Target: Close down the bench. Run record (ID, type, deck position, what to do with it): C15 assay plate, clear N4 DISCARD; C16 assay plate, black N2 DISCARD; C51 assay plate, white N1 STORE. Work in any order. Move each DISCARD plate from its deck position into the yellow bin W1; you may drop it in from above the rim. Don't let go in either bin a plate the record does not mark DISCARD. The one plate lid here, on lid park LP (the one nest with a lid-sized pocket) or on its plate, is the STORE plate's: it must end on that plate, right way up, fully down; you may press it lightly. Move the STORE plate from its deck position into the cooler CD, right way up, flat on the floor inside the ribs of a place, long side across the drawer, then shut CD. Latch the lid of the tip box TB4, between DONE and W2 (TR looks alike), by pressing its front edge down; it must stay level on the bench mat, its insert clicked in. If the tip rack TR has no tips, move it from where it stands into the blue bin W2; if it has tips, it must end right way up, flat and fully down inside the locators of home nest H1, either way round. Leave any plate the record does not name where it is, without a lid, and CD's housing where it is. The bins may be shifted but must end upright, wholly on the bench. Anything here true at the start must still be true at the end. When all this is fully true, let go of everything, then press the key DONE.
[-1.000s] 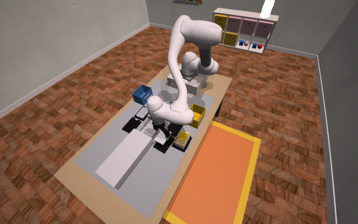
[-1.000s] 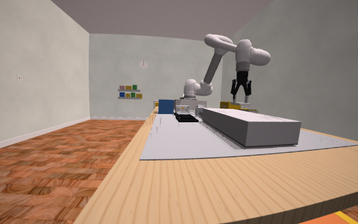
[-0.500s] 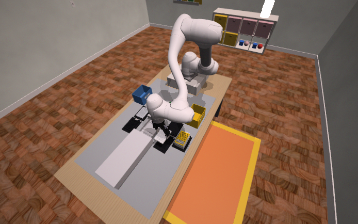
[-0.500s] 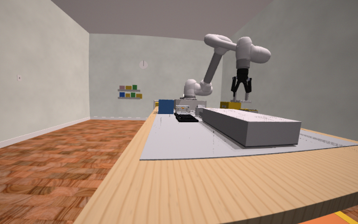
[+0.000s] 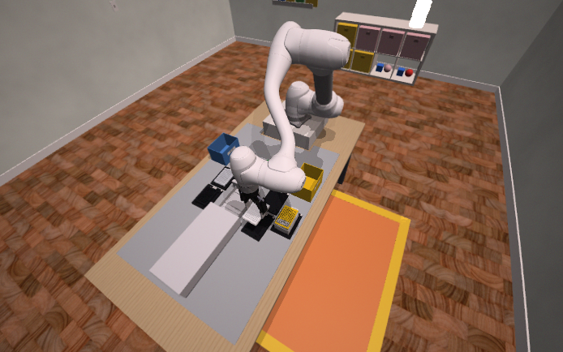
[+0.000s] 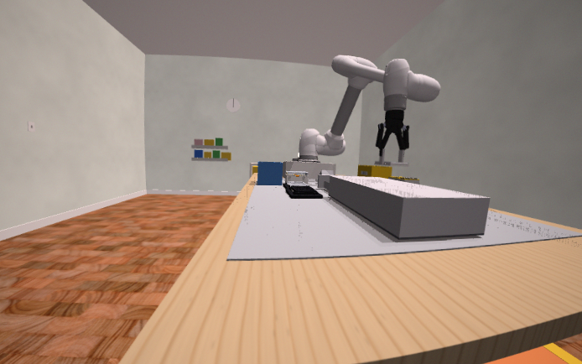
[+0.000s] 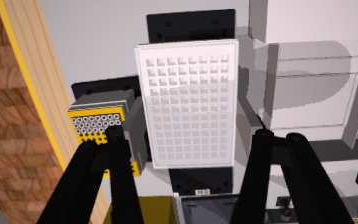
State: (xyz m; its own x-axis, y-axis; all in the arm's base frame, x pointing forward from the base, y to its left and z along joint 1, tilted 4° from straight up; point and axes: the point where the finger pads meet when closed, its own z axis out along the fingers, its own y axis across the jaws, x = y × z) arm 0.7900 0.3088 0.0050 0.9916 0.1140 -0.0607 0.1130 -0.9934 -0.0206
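Right now the plate lid is 2 cm below my hand. From my hand the other things lie so: yellow tip rack 11 cm to the left, 11 cm below, 11 cm behind; then cooler drawer 19 cm to the right, 14 cm below; then white plate 2 cm below.
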